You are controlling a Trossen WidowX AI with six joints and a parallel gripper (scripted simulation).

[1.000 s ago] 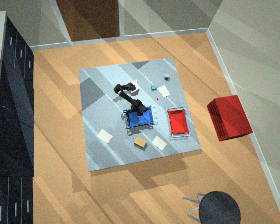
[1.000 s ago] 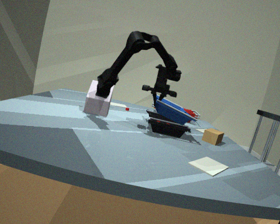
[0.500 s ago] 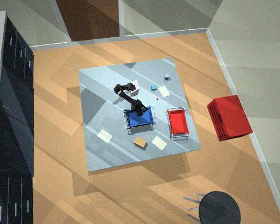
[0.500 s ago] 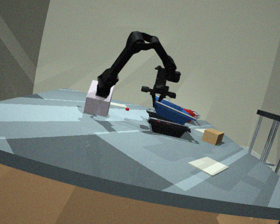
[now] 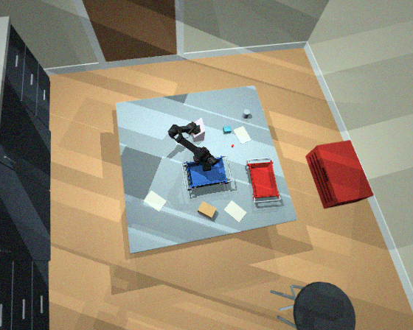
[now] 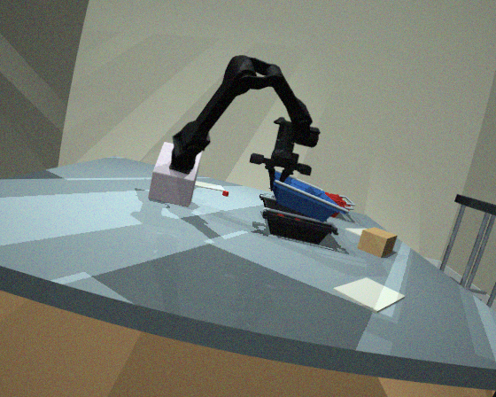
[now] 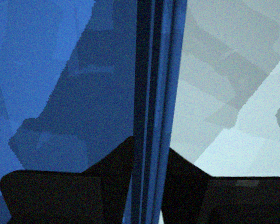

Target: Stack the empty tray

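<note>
The blue tray is 8 cm ahead of my gripper tip and 2 cm above it. The rest, counted from my gripper tip: red cube (28 cm to the left, 16 cm behind, 9 cm below); then cyan block (31 cm behind, 26 cm to the left, 8 cm below); then brown box (35 cm ahead, 7 cm below, 4 cm to the right).
</note>
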